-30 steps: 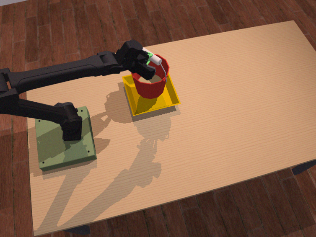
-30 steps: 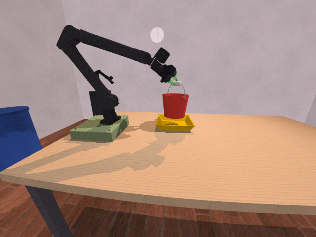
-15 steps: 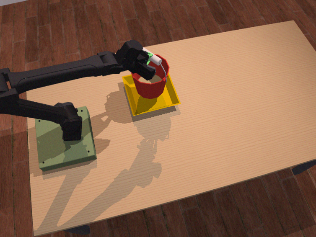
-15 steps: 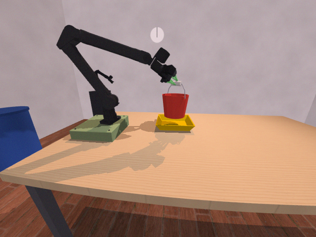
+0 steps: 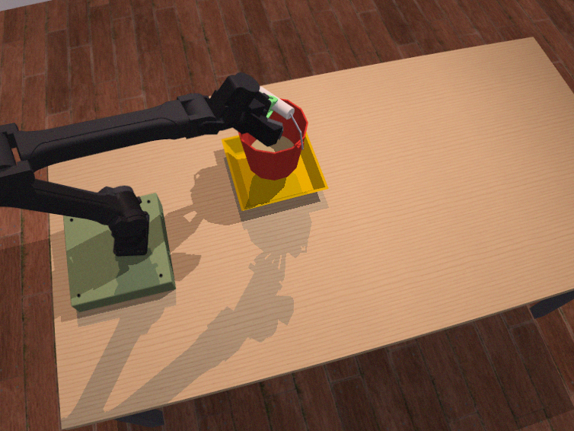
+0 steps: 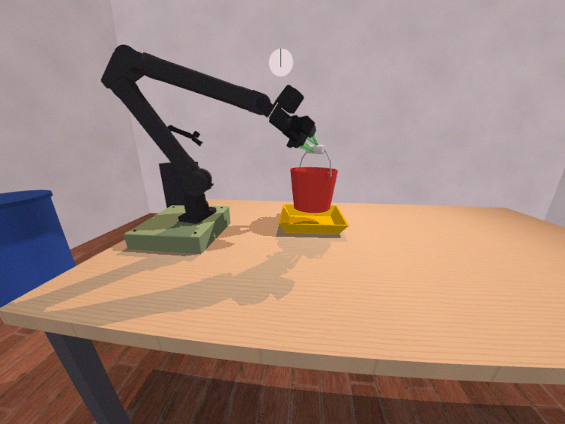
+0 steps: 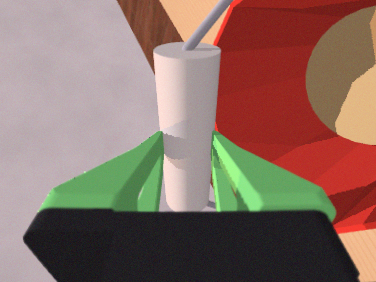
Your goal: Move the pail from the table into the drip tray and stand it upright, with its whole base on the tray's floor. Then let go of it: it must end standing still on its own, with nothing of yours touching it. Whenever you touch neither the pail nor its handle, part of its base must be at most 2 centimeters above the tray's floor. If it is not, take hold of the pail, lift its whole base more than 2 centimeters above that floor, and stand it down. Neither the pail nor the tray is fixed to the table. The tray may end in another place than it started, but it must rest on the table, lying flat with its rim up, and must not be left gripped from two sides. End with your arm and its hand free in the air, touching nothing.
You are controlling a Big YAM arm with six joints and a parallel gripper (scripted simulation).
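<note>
Now: hand 100 mm above the red pail and 10 mm to the right of it. Round my hand: yellow drip tray 300 mm below.
</note>
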